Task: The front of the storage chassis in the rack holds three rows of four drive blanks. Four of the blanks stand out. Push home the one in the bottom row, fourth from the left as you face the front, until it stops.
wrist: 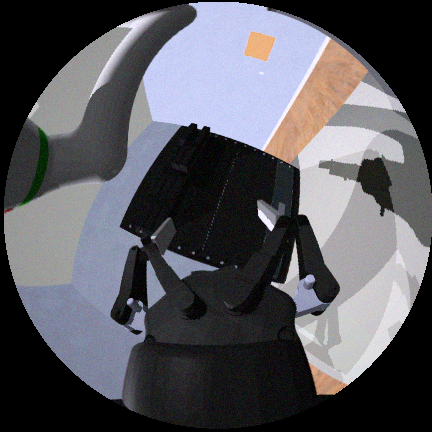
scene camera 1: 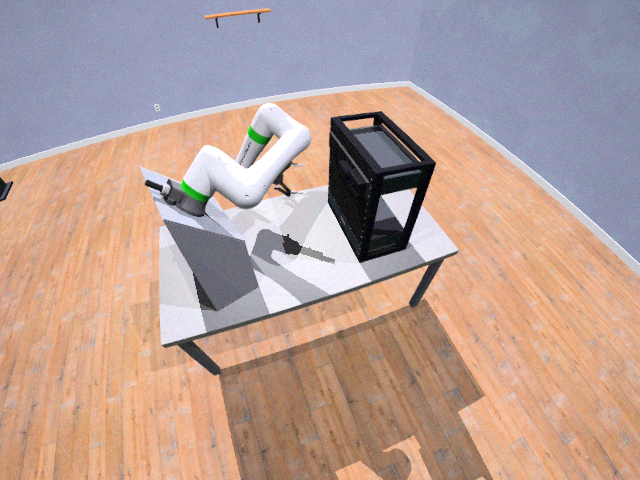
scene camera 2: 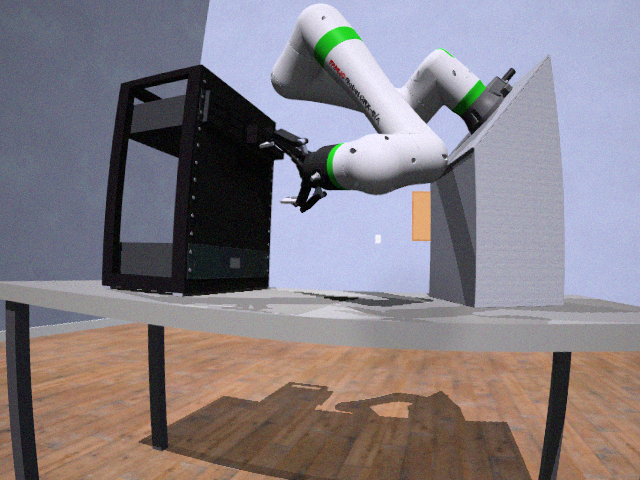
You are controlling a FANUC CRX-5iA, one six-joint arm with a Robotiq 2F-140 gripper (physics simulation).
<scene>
In view: my gripper [scene camera 2: 274,172] and a black rack [scene camera 2: 222,220].
The black rack shows as well in the wrist view [wrist: 185,182] and in scene camera 1 [scene camera 1: 364,163]. My gripper is seen too in the wrist view [wrist: 214,216].
</scene>
